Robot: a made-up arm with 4 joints.
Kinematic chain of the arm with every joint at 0, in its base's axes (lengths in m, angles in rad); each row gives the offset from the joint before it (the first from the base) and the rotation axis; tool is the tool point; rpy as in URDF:
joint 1: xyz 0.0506 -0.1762 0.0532 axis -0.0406 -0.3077 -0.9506
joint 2: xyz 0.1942 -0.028 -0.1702 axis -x
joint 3: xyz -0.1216 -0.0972 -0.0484 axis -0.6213 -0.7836 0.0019
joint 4: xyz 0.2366 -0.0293 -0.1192 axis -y
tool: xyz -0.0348 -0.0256 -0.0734 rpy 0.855 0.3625 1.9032
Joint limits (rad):
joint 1: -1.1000..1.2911
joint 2: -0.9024..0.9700
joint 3: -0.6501..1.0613
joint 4: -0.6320..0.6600
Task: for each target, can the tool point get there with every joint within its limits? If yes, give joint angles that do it. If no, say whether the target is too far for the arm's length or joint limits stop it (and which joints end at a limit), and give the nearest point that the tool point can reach.
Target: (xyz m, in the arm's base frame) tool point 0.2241 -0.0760 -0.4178
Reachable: yes | joints -0.5209 -0.6823 0.0964 -0.2893
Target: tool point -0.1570 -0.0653 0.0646
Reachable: no: joint limits stop it (at a limit: joint 1, joint 2, joint 3, joint 4) | nearest point -0.1232 -0.0369 -0.3289 | short by 0.396 m
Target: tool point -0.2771 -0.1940 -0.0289
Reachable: no: joint limits stop it (at a limit: joint 1, joint 2, joint 3, joint 4) | nearest point -0.1118 -0.4677 -0.1999 | short by 0.363 m
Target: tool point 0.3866 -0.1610 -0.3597
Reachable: yes | joints -0.7782 0.3452 0.1072 0.5574
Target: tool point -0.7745 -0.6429 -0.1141
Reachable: no: too far | nearest point -0.1266 -0.5813 -0.1563 | short by 0.652 m
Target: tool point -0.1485 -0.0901 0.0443
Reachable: no: joint limits stop it (at a limit: joint 1, joint 2, joint 3, joint 4) | nearest point -0.1232 -0.0369 -0.3289 | short by 0.378 m
